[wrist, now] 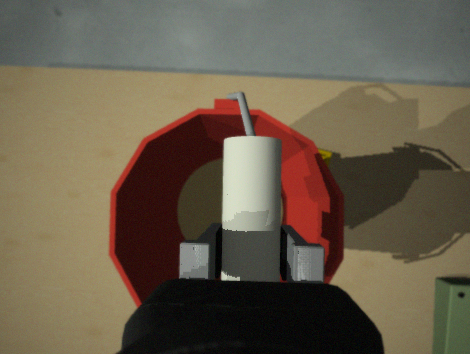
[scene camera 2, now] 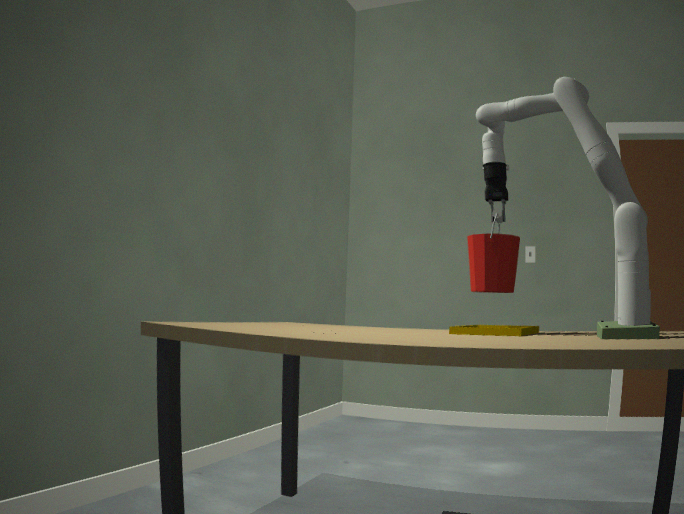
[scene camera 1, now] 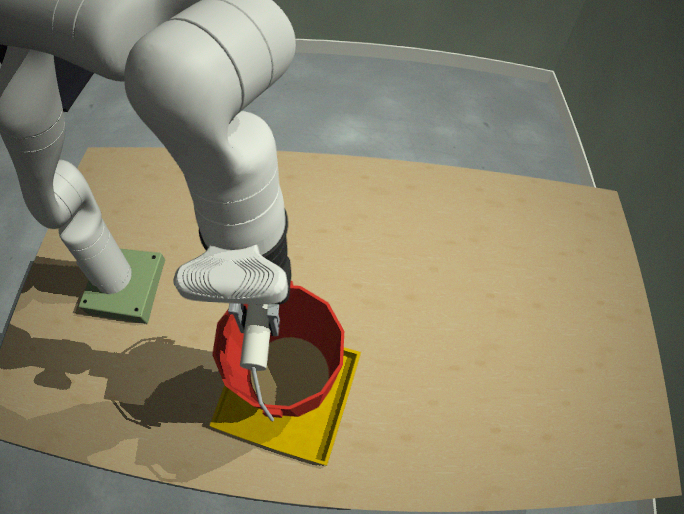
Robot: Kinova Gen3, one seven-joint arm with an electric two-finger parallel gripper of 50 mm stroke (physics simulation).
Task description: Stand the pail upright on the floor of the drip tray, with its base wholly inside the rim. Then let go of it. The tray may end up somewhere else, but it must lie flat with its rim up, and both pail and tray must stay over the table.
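Where they show: gripper, fingertip midpoint: (wrist: pixel 250 242) (scene camera 2: pixel 498 221) (scene camera 1: pixel 260 326); arm's base, origin of the base link: (scene camera 2: pixel 633 323) (scene camera 1: pixel 113 276).
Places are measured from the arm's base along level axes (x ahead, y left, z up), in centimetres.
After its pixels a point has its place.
The red pail (scene camera 1: pixel 329 323) {y -13.2, x 50.8, z 23.6 cm} (scene camera 2: pixel 493 263) {y -10.5, x 43.5, z 17.8 cm} (wrist: pixel 145 215) {y -17.8, x 52.2, z 21.0 cm} hangs nearly upright by its wire handle, clear above the table. My gripper (scene camera 1: pixel 255 317) {y -17.7, x 42.8, z 31.9 cm} (scene camera 2: pixel 498 219) {y -17.7, x 42.8, z 31.9 cm} (wrist: pixel 250 242) {y -17.7, x 42.8, z 31.9 cm} is shut on the handle's white grip (scene camera 1: pixel 255 350) {y -21.7, x 43.5, z 35.1 cm} (wrist: pixel 252 185) {y -21.0, x 43.1, z 35.2 cm}, above the pail's mouth. The yellow drip tray (scene camera 1: pixel 298 436) {y -27.1, x 46.4, z -3.4 cm} (scene camera 2: pixel 492 330) {y -6.5, x 42.6, z -2.3 cm} (wrist: pixel 325 154) {y -27.5, x 30.3, z -1.6 cm} lies flat on the table with its rim up. In scene camera 2 the pail is above the tray with a gap between them. In scene camera 1 the pail covers the tray's far part; in the wrist view it hides nearly all the tray.
The arm's green base plate (scene camera 1: pixel 144 281) {y -0.1, x 8.3, z -0.2 cm} (scene camera 2: pixel 628 331) {y 7.7, x 2.4, z -1.8 cm} (wrist: pixel 452 320) {y -3.0, x 9.5, z 0.0 cm} is on the wooden table (scene camera 1: pixel 470 331) {y -2.0, x 79.8, z -3.8 cm} (scene camera 2: pixel 387 337) {y 20.0, x 66.0, z -3.8 cm} (wrist: pixel 50 175) {y -20.9, x 76.4, z -3.8 cm}, left of the tray in scene camera 1. The table's near edge runs a little beyond the tray in that view.
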